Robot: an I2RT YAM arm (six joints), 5 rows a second.
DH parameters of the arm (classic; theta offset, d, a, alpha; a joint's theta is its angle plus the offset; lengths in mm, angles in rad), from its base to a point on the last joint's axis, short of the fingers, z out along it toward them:
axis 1: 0 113.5 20 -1.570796
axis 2: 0 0 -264 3.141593
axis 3: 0.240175 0 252.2 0
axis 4: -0.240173 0 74 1.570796
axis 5: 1.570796 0 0 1.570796
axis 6: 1.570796 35.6 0 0
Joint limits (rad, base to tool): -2.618..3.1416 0..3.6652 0..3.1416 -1.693..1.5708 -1.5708..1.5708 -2.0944..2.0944
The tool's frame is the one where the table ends.
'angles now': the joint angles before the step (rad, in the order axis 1, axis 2, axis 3, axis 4, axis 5, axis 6). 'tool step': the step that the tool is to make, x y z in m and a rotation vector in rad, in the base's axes. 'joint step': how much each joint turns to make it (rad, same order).
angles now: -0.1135, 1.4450, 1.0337, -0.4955, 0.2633, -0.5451
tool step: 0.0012, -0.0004, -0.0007, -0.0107, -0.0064, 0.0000
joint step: 0.0000, 0.0029, -0.0030, 0.0152, 0.0078, -0.0064
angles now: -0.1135, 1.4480, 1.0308, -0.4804, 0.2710, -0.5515
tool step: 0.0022, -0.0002, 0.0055, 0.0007, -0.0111, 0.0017
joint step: -0.0001, 0.0018, 0.0207, -0.0080, -0.0027, -0.0002
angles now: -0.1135, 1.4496, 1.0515, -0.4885, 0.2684, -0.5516
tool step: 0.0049, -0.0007, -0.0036, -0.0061, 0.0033, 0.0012
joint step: 0.0000, 0.0220, 0.0052, 0.0156, 0.0042, -0.0052
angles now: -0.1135, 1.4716, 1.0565, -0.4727, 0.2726, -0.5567
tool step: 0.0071, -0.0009, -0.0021, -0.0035, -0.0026, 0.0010
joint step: -0.0001, 0.0281, 0.0160, 0.0159, 0.0018, -0.0030
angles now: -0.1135, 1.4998, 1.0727, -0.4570, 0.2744, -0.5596
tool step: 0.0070, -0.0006, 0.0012, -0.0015, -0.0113, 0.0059
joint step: 0.0002, 0.0226, 0.0225, 0.0127, -0.0035, -0.0047
